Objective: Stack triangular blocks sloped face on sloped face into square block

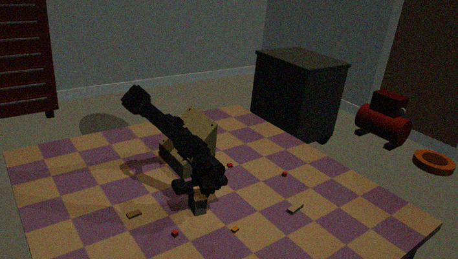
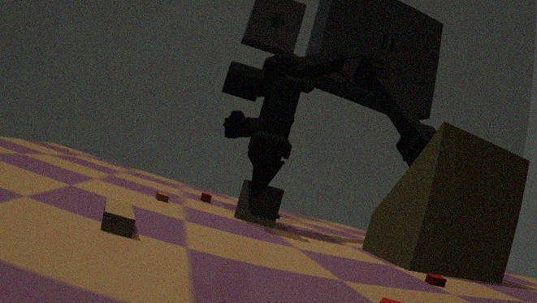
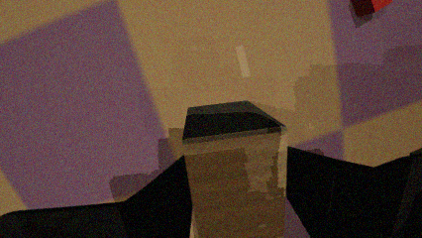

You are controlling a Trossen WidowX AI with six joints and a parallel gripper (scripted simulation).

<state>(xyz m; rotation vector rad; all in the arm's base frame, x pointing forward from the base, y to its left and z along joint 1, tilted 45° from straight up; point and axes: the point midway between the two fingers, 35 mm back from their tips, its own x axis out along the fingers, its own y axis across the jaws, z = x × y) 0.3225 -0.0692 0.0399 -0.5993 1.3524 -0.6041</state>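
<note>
The triangular block is 10 mm ahead of my gripper tip and 10 mm above it. Round my gripper tip: orange cube: 140 mm ahead, 70 mm to the left, 30 mm below.
</note>
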